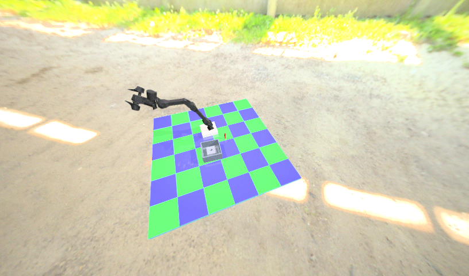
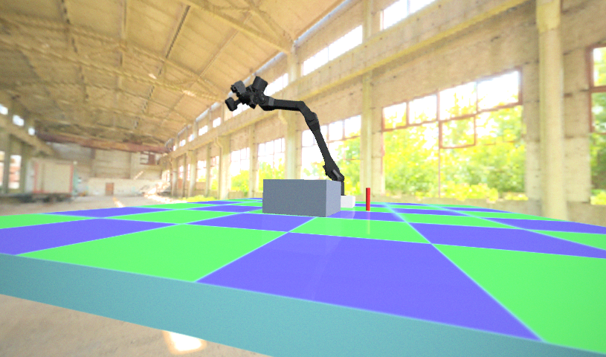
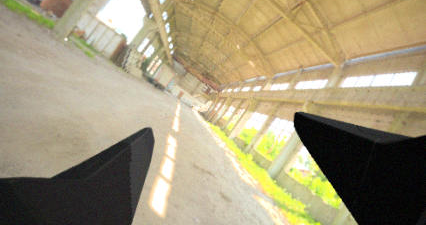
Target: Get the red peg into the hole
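Now: the red peg 640 mm to the left of my gripper tip, 520 mm below it and 370 mm ahead of it. The rest, counted from my gripper tip: grey box: 540 mm below, 470 mm ahead, 430 mm to the left.
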